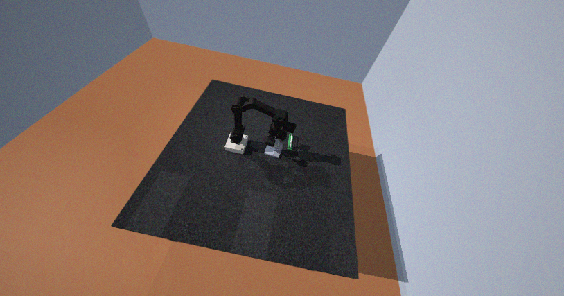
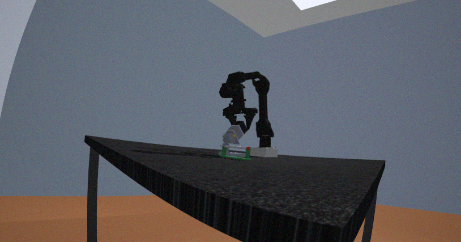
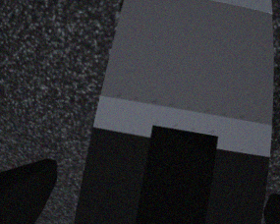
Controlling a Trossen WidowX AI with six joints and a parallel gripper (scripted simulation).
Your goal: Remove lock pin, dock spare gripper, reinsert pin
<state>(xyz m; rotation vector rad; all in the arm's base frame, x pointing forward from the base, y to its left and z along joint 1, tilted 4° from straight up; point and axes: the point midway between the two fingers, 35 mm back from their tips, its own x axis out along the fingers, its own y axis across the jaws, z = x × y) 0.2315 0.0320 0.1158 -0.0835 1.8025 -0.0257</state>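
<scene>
My gripper tip is now 40 mm short of the spare gripper and 20 mm above it. From my gripper tip the other things lie so: green cradle (150 mm ahead, 130 mm to the left, 110 mm below); then grey mount (80 mm below, 60 mm ahead).
</scene>
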